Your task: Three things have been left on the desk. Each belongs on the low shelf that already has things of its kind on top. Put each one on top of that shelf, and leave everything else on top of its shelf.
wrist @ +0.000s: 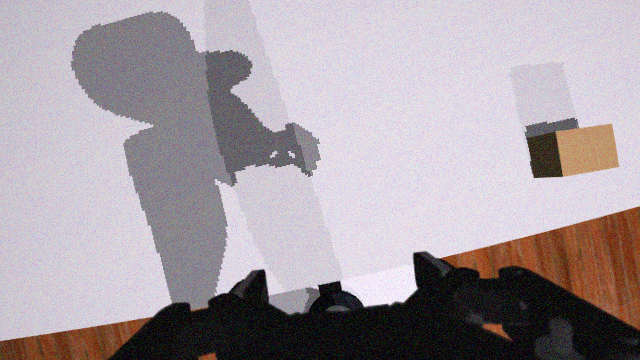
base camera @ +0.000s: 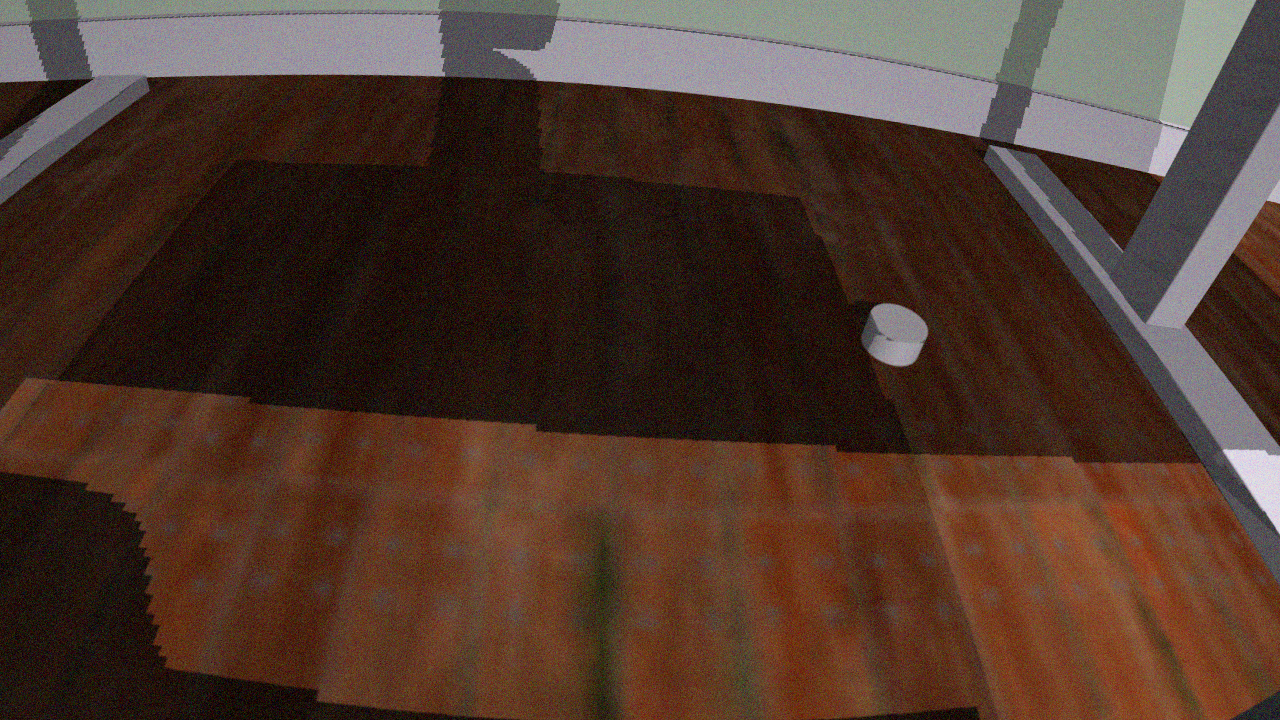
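In the wrist view, a tan block sits on the white desk, right of centre and near the edge. My gripper is open, with nothing between its fingers, near that same desk edge and to the left of the block. A short white cylinder shows at floor level under the desk in the base camera view, right of centre, with its flat round face up and slightly tilted. Whether it rests fully on the floor is hard to tell. The low shelves do not show in either view.
A grey desk leg rises from a foot bar at the right. Another foot bar is at the far left. A pale wall base runs behind. Arm shadows fall across the desk. Brown wooden floor shows beyond the desk edge.
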